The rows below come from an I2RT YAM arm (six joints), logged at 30 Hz.
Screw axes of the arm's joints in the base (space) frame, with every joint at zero. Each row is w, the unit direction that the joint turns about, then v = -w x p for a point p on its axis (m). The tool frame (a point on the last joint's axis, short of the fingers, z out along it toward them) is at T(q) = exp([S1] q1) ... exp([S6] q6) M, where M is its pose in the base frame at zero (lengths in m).
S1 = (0, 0, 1, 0.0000, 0.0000, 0.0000)
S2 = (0, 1, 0, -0.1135, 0.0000, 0.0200)
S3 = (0, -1, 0, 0.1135, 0.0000, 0.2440)
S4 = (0, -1, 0, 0.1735, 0.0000, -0.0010)
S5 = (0, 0, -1, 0.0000, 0.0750, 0.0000)
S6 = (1, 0, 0, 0.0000, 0.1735, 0.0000)
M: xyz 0.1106 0.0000 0.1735 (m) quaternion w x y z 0.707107 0 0.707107 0
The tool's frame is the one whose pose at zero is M.
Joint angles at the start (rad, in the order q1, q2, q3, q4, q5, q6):
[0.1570, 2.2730, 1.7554, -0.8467, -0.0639, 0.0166]
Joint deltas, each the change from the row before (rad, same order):
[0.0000, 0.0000, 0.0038, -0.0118, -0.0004, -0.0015]
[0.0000, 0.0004, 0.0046, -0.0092, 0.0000, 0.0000]
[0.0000, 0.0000, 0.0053, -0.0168, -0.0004, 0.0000]
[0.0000, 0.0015, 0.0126, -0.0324, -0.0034, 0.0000]
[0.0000, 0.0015, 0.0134, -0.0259, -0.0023, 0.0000]
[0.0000, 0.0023, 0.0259, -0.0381, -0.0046, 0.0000]
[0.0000, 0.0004, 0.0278, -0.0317, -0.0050, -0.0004]
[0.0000, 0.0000, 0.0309, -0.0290, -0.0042, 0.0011]
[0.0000, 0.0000, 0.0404, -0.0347, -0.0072, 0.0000]
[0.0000, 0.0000, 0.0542, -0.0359, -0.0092, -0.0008]
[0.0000, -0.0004, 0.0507, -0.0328, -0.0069, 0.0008]
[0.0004, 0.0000, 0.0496, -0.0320, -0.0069, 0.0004]
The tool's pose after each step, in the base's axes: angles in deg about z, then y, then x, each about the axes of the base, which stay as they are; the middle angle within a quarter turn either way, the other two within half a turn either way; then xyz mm. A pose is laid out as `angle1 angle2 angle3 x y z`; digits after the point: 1 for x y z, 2 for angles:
170.99 10.62 -174.50 449.0 73.4 139.5
171.02 10.34 -174.55 448.8 73.4 140.4
171.08 9.69 -174.64 448.0 73.2 141.4
171.16 8.45 -174.65 446.7 73.2 143.5
171.22 7.64 -174.66 446.2 73.2 145.9
171.26 6.78 -174.54 446.4 73.4 151.1
171.23 6.49 -174.29 447.4 73.7 157.7
171.25 6.56 -174.04 448.9 74.1 165.5
171.17 6.81 -173.57 450.9 74.7 175.6
170.94 7.75 -172.87 454.0 75.5 189.6
170.79 8.71 -172.29 456.3 76.1 202.9
170.59 9.62 -171.71 458.0 76.8 215.8

